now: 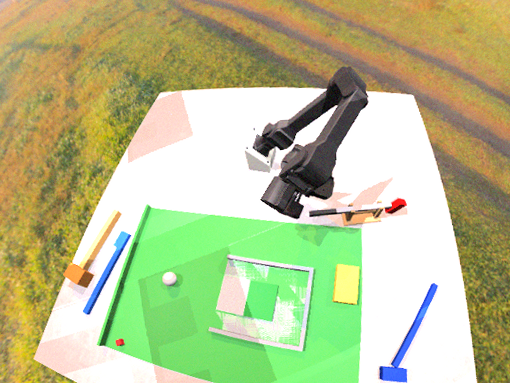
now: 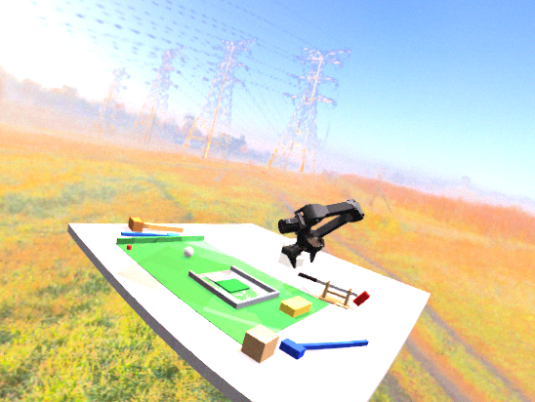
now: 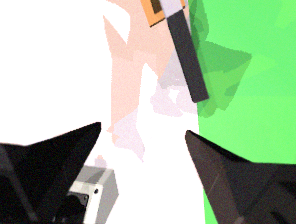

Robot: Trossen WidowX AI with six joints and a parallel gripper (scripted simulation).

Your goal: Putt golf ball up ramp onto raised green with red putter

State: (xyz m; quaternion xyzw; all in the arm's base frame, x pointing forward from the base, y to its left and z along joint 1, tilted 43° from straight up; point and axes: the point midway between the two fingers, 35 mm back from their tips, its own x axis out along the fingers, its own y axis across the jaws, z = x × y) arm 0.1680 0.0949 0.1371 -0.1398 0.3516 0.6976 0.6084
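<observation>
The red putter lies 17 cm to the left of my gripper tip, 2 cm below it and 1 cm ahead of it. Round my gripper tip: yellow block (23 cm ahead, 16 cm to the left, 6 cm below); wooden rack (19 cm to the left, 4 cm below, 1 cm ahead); white golf ball (34 cm to the right, 33 cm ahead, 5 cm below).
</observation>
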